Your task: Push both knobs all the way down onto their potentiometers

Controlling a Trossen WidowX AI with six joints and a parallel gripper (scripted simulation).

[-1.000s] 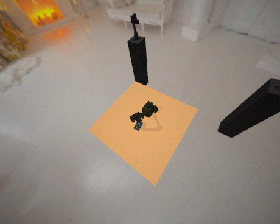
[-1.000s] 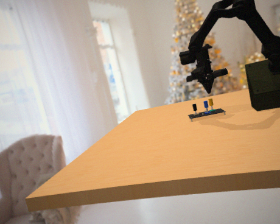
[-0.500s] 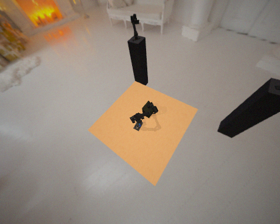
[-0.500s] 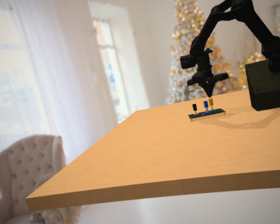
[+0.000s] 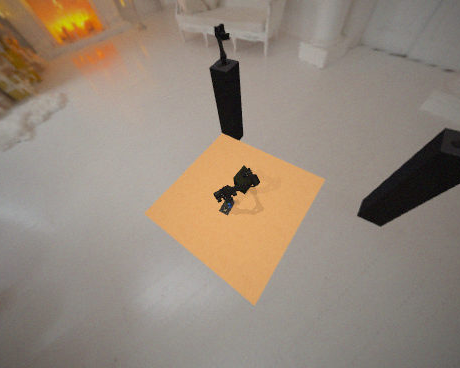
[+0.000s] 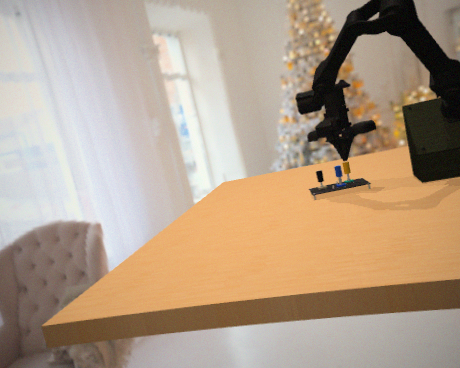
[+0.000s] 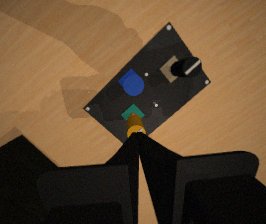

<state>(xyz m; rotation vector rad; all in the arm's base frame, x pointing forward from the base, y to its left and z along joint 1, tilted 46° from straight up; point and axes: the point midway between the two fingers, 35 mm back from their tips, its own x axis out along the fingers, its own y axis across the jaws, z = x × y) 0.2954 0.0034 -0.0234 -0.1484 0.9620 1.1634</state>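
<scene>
The yellow knob lies 20 mm below my gripper tip. The rest, counted from my gripper tip: black knob (80 mm ahead, 20 mm to the left, 20 mm below).
</scene>
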